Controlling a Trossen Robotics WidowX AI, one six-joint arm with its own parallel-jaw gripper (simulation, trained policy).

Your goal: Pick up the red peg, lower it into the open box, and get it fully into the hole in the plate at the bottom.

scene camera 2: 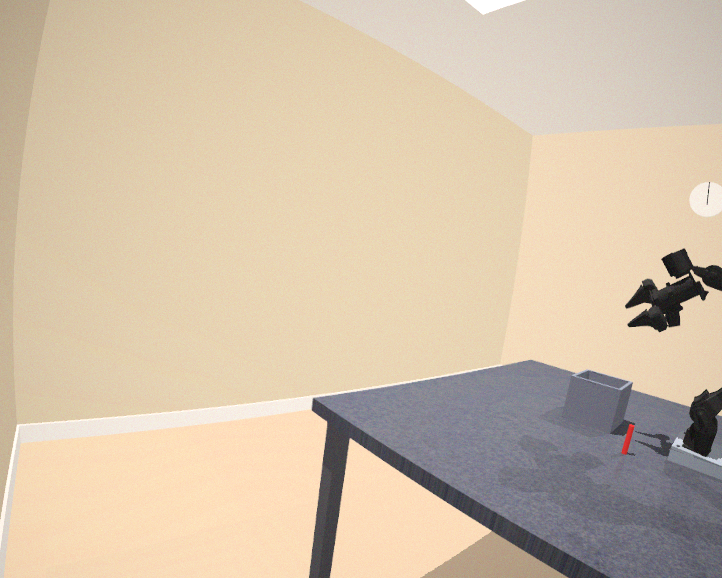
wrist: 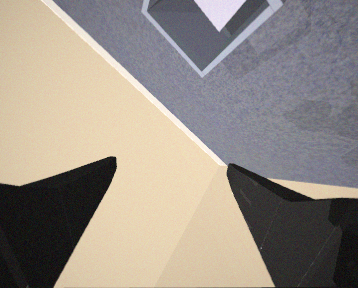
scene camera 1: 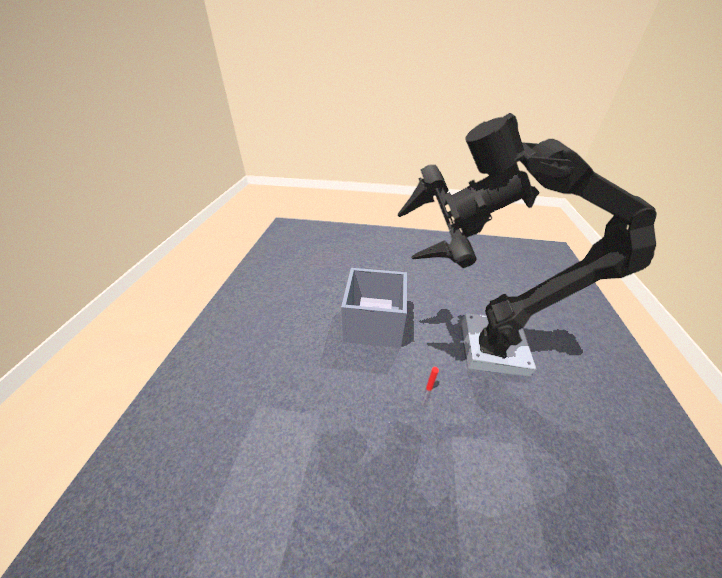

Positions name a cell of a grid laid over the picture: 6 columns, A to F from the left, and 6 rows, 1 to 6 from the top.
Scene:
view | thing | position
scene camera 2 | my gripper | F4
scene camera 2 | grey box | E5
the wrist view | my gripper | C4
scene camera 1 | my gripper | D3
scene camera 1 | grey box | D4

